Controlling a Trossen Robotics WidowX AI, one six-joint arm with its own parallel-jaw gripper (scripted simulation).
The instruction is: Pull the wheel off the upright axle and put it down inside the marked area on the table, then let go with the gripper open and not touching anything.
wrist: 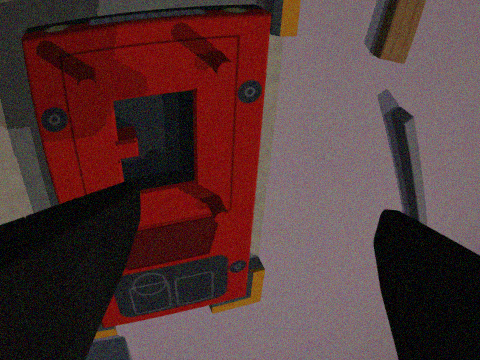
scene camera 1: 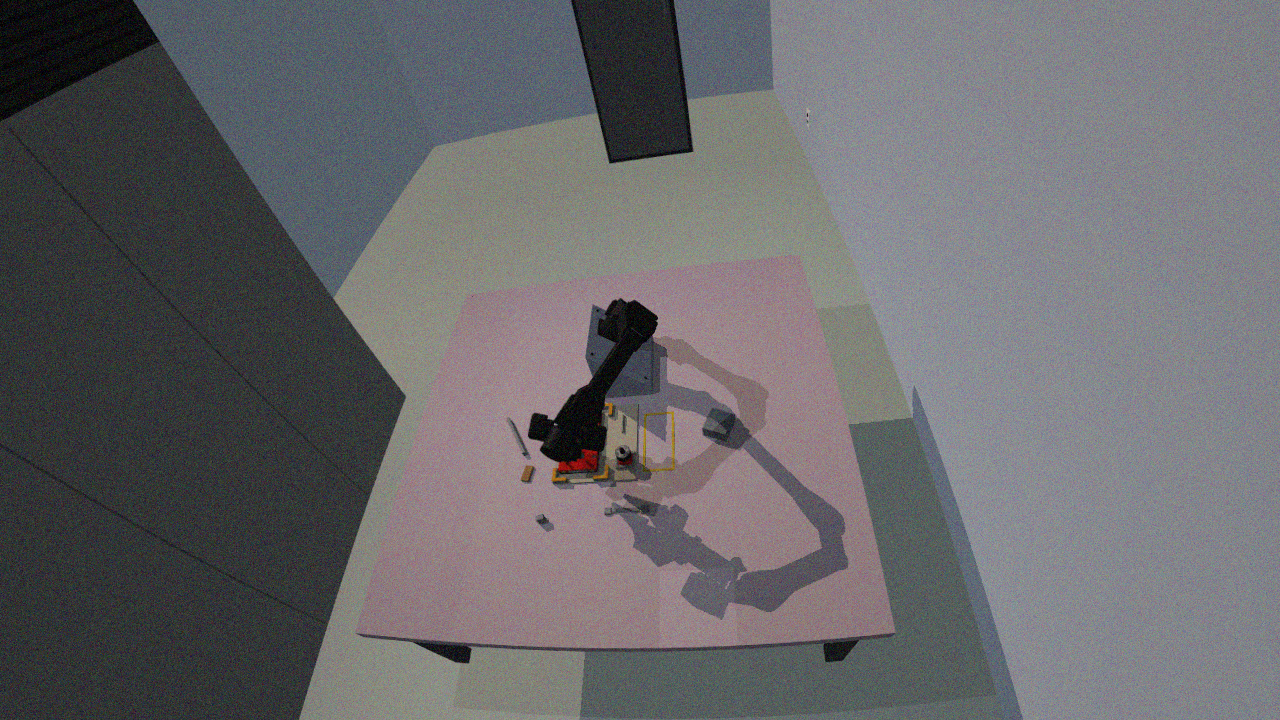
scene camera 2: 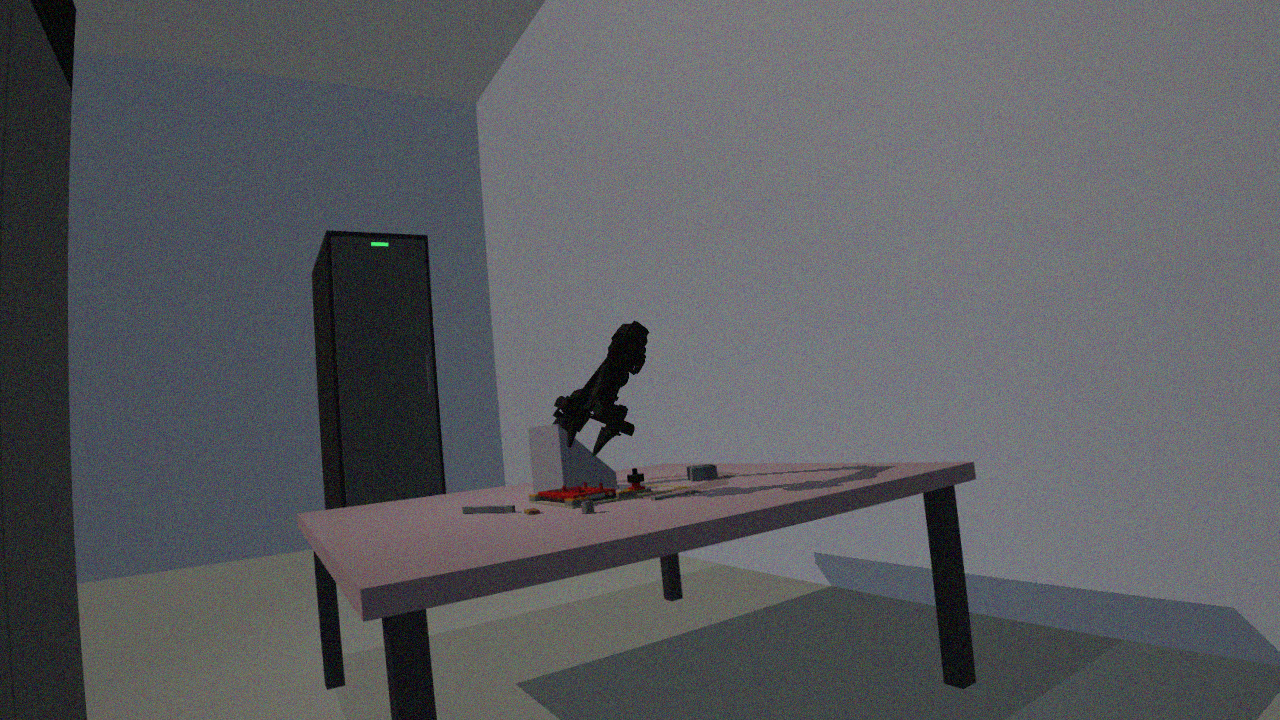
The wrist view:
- my gripper: 260, 214
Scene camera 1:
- my gripper: 564, 443
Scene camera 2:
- my gripper: 581, 451
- red plate: 594, 493
